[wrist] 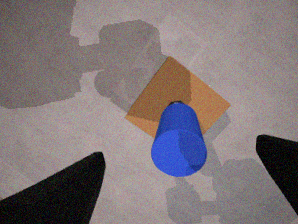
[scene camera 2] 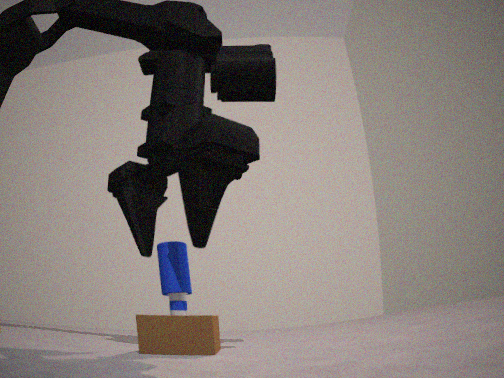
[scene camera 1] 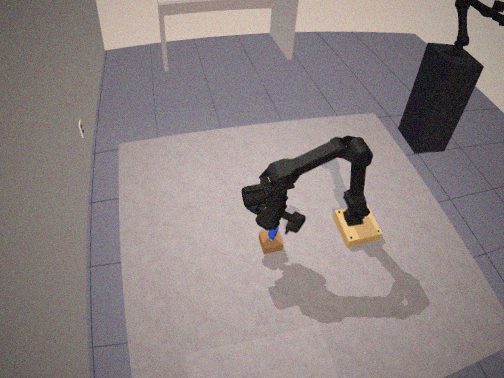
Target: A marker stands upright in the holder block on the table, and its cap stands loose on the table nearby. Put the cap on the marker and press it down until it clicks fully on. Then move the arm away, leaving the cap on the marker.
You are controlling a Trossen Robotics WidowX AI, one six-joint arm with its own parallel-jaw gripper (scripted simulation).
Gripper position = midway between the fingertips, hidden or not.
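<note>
A blue cap (scene camera 2: 173, 264) is there for me to see, and the wrist view shows the cap (wrist: 178, 150) as well. I see a brown holder block (scene camera 2: 166, 335) too. As for my gripper (scene camera 2: 169, 252), (wrist: 179, 151), (scene camera 1: 274, 227), it is open and holds nothing.
</note>
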